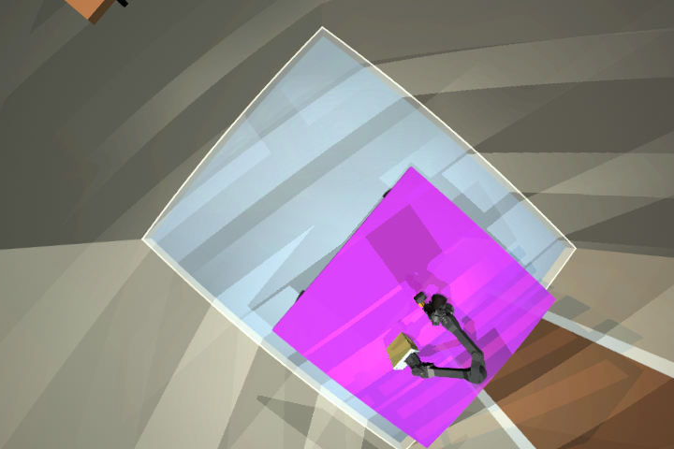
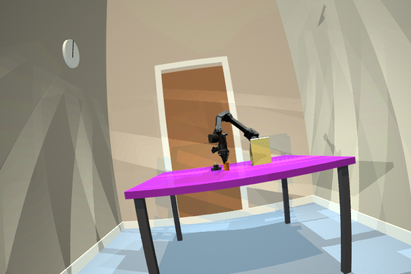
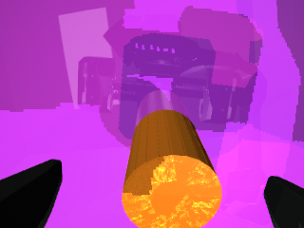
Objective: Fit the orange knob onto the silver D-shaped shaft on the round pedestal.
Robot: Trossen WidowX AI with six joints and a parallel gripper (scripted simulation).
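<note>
Now: gripper tip 10 mm past the orange knob and 10 mm above it. From my gripper tip the other things lie so: round pedestal 50 mm ahead, 180 mm to the right, 20 mm below.
</note>
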